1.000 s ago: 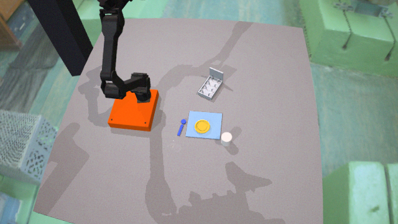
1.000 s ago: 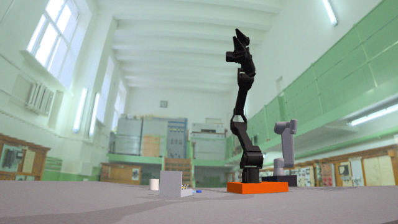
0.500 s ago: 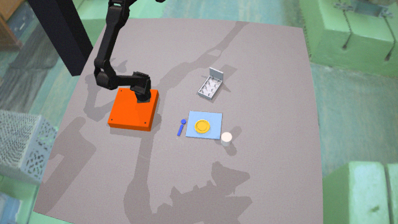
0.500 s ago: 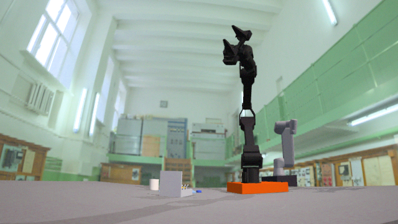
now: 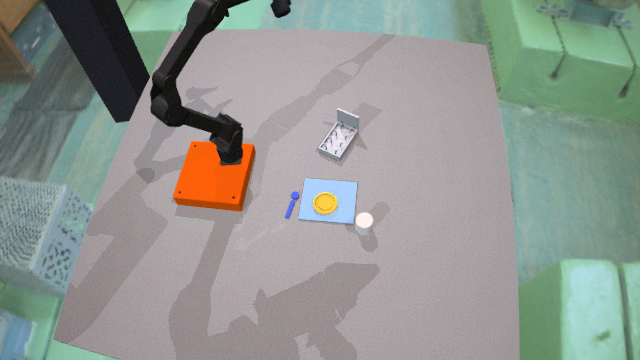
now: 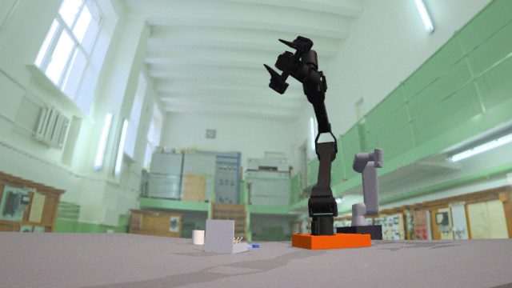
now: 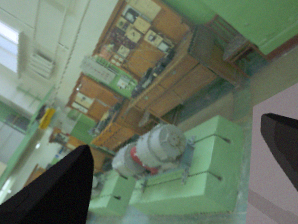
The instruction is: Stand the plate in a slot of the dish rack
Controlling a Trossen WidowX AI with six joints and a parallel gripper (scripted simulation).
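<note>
The yellow plate lies 20 mm ahead of my gripper tip, 350 mm to the right of it and 520 mm below it. Round my gripper tip: grey dish rack 70 mm ahead, 140 mm to the right, 510 mm below; then blue spoon 70 mm behind, 340 mm to the right, 530 mm below; then light blue mat 30 mm ahead, 340 mm to the right, 540 mm below.
</note>
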